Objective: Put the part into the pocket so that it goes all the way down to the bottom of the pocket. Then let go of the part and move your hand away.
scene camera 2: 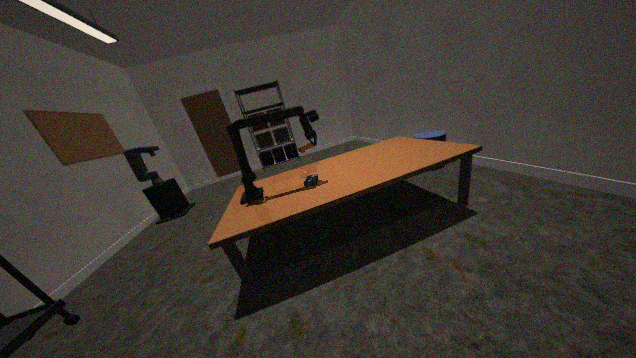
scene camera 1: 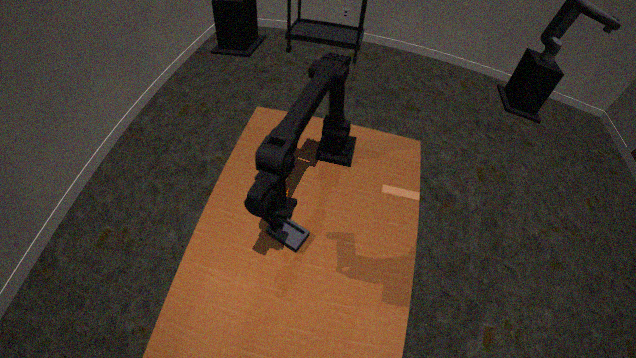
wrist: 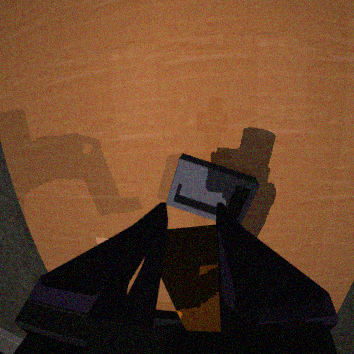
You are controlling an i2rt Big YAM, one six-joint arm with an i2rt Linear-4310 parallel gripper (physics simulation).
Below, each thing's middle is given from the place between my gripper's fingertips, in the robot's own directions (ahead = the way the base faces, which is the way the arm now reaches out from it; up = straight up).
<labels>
I see the grey-blue block with pocket (scene camera 1: pixel 292 235) 24 cm below my hand, 10 cm behind it and 1 cm to the right of it.
</labels>
